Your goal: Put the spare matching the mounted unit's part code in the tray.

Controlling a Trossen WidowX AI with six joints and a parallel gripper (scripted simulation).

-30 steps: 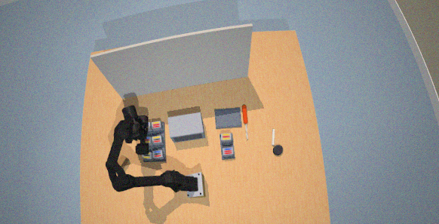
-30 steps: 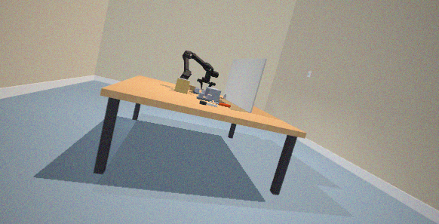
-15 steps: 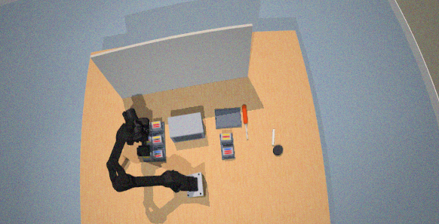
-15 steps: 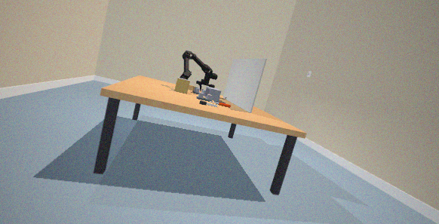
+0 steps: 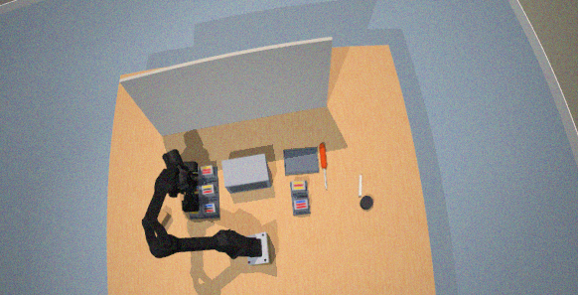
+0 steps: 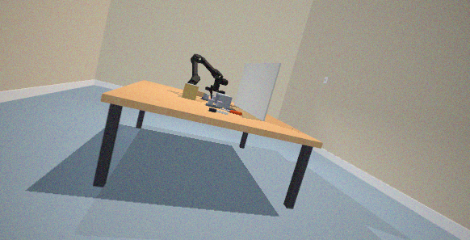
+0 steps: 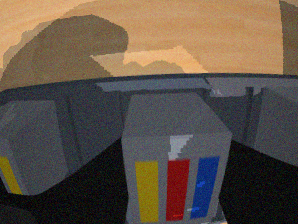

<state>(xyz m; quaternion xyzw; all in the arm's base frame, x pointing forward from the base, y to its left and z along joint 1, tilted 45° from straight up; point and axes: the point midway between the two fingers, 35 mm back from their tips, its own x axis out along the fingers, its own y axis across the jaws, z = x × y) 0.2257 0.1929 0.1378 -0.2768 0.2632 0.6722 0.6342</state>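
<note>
Now: gripper tip 2 cm below the grey spare. Also, from my gripper tip: tall grey panel: 30 cm ahead, 21 cm above, 18 cm to the right; then brown block: 14 cm to the left, 11 cm behind, 1 cm above; then mounted unit: 20 cm to the right, 6 cm ahead, 3 cm above.
</note>
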